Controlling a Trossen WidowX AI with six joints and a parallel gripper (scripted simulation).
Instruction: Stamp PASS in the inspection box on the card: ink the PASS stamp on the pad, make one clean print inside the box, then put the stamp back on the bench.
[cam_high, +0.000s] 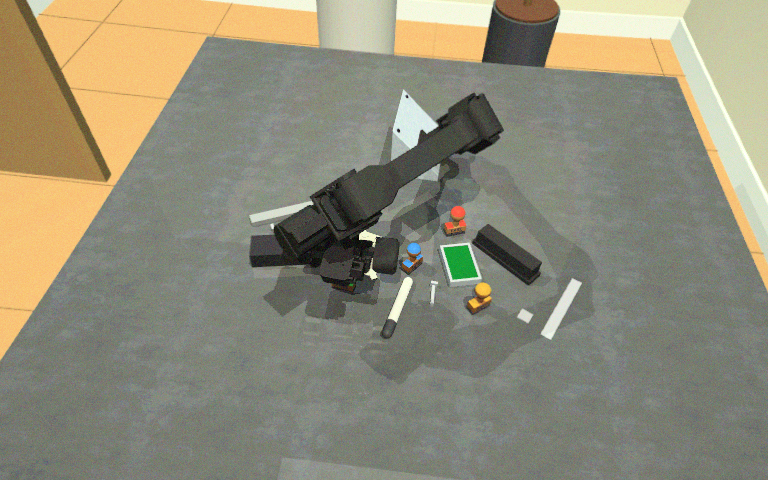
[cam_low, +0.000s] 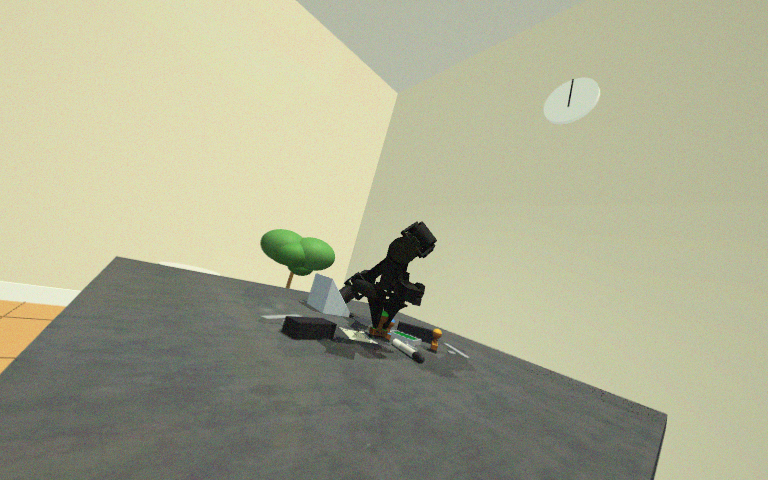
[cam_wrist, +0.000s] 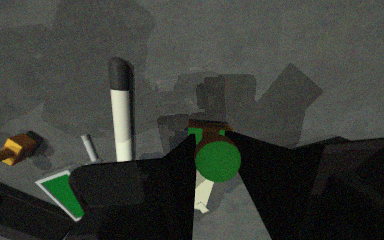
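My gripper tip is now 110 mm past the green ink pad, 200 mm to the right of it and 50 mm above it. From my gripper tip the other things lie so: cream card: 110 mm behind, 20 mm to the left, 50 mm below; then white marker: 30 mm ahead, 100 mm to the left, 40 mm below; then green-knobbed stamp: right at my gripper tip.
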